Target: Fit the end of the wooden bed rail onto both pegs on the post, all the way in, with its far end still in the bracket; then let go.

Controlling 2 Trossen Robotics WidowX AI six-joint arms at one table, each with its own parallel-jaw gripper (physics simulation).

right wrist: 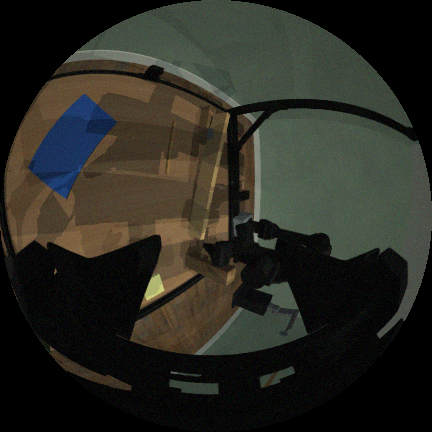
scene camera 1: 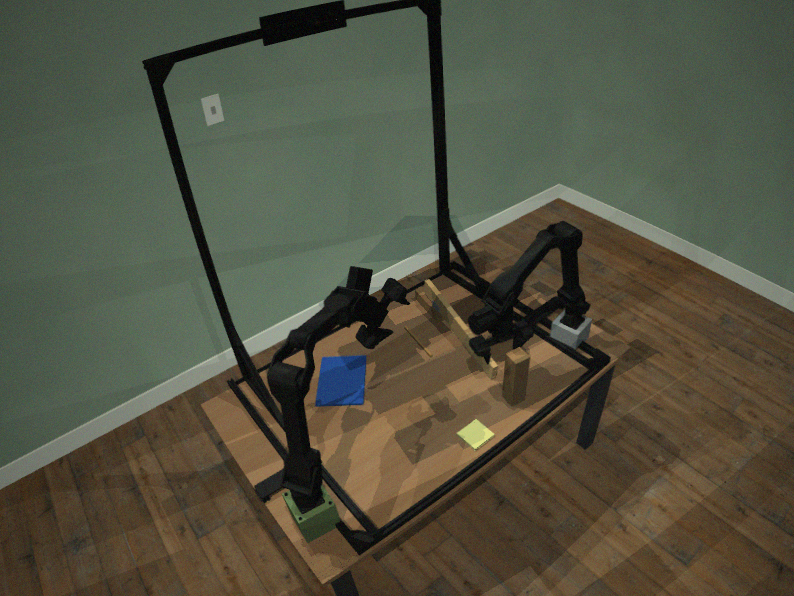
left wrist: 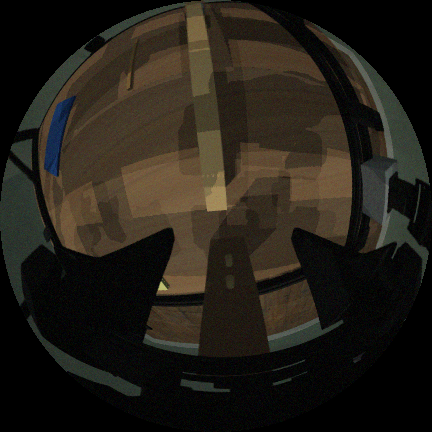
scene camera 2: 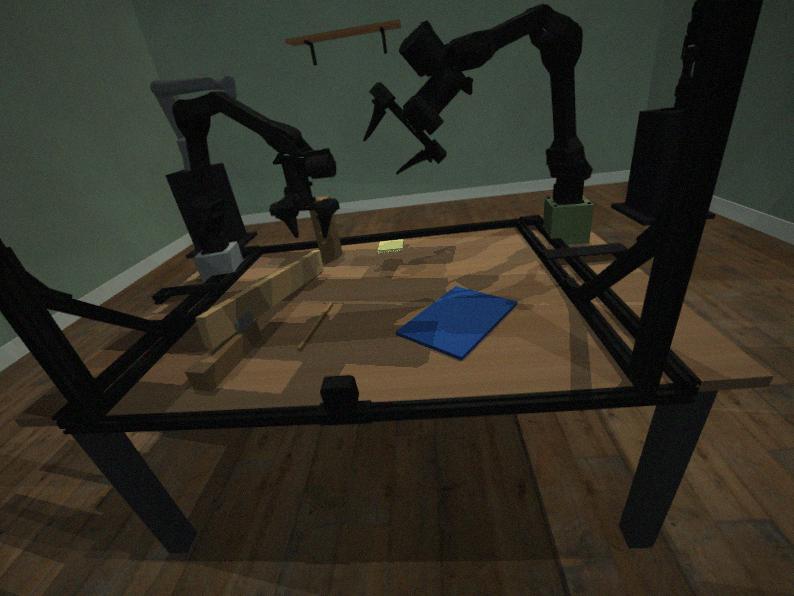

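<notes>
The wooden bed rail stands on its long edge. Its near end is apart from the upright wooden post. Two bare pegs show on the post's face in the left wrist view. The rail's far end is at a low wooden bracket block; how it sits there is unclear. My left gripper is open and empty, above the rail's near end, close to the post. My right gripper is open and empty, high above the table.
A blue flat sheet and a thin stick lie beside the rail. A yellow pad lies near the post. A black frame surrounds the table.
</notes>
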